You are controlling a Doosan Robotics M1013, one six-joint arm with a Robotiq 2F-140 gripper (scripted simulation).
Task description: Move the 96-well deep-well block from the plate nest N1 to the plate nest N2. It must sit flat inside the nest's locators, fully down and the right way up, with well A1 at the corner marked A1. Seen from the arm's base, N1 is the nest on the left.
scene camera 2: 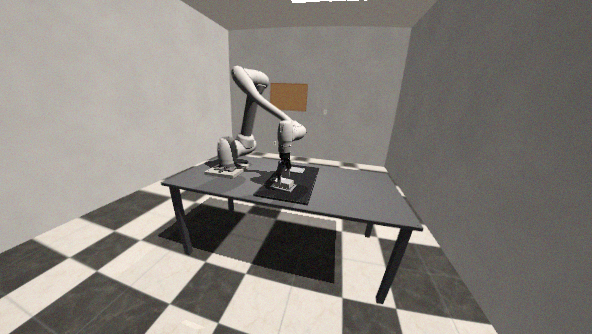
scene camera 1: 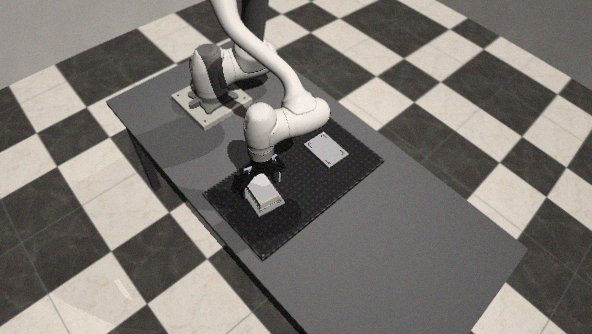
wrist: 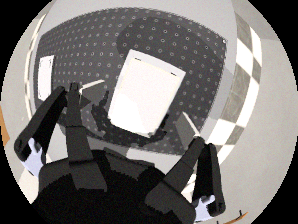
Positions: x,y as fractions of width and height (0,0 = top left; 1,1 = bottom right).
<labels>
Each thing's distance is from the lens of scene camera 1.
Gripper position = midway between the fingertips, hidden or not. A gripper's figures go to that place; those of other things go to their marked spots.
my gripper (scene camera 1: 0.44,0.56): 149 cm
white 96-well deep-well block (scene camera 1: 0.44,0.57): 149 cm
</labels>
